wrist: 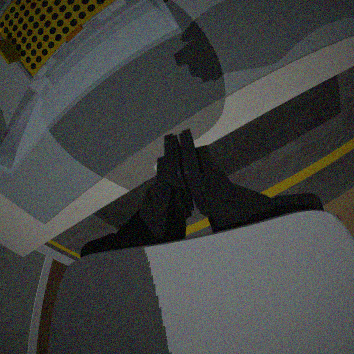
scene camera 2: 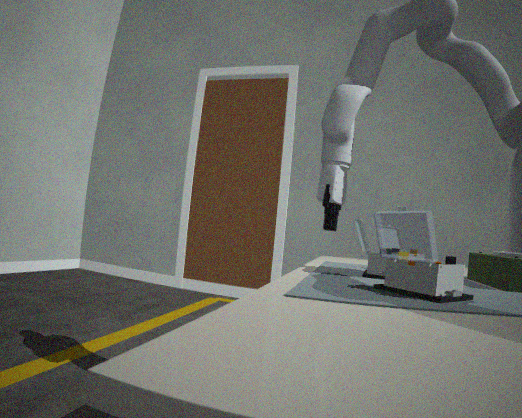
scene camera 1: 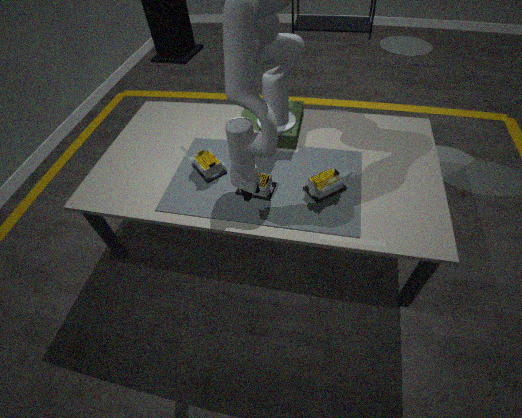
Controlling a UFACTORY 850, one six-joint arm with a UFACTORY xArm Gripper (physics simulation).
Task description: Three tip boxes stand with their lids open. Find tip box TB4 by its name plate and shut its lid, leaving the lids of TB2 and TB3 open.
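TB4 [scene camera 1: 267,187] [scene camera 2: 376,266] is the middle box; no name plate is readable at this moment. Its yellow perforated rack [wrist: 50,27] fills the wrist view's upper left. Its clear lid [scene camera 2: 361,235] [wrist: 115,55] is open, leaning out towards the table's front. My gripper [scene camera 1: 245,194] [scene camera 2: 330,229] [wrist: 183,150] is shut and empty, on the front side of TB4, about as high as the lid's top and apart from it. The arm hides part of TB4 in scene camera 1. TB2 [scene camera 1: 212,172], on the left, and TB3 [scene camera 1: 327,190] [scene camera 2: 415,275], on the right, have open lids.
The boxes stand on a blue-grey mat [scene camera 1: 185,200] [scene camera 2: 310,295] on the pale table [scene camera 1: 115,155] [scene camera 2: 280,345]. The green robot base [scene camera 1: 287,141] [scene camera 2: 492,270] stands behind them. The table's front edge runs close in front of the mat. TB3's raised lid [scene camera 2: 407,235] rises beside its box.
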